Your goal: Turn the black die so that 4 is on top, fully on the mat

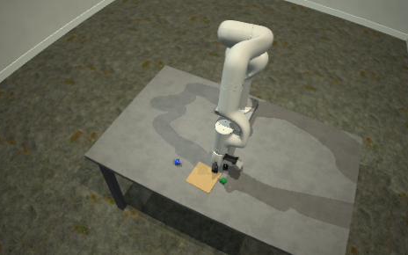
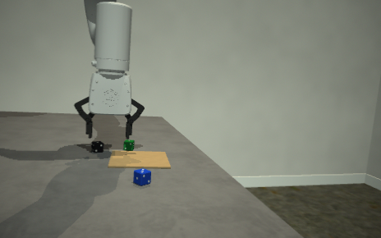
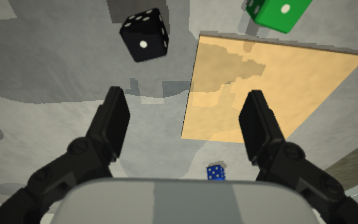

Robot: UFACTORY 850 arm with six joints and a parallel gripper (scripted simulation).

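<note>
My hand is 30 mm past the black die, 30 mm to the right of it and 40 mm above it. The rest, counted from my hand: blue die 100 mm ahead, 190 mm to the right, 40 mm below; green die 40 mm ahead, 70 mm to the left, 40 mm below; tan mat 80 mm ahead, 30 mm to the right, 50 mm below.
</note>
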